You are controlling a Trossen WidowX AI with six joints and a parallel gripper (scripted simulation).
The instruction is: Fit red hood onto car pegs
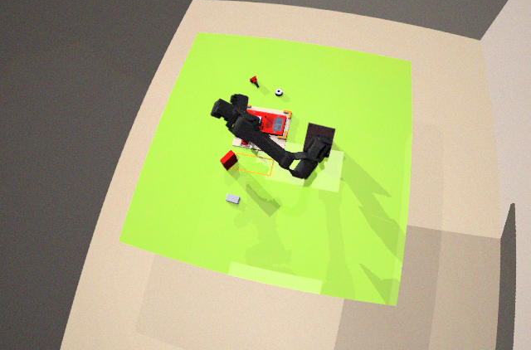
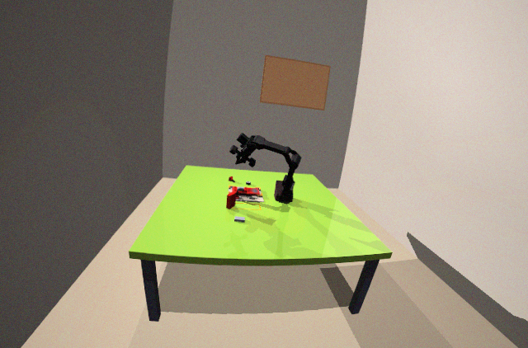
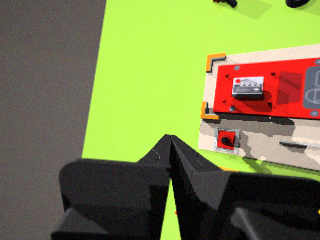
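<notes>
My gripper tip is 10 mm short of the red hood, 120 mm to the right of it and 210 mm above it. Also, from my gripper tip: wheel 120 mm behind, 310 mm to the right, 250 mm below.
</notes>
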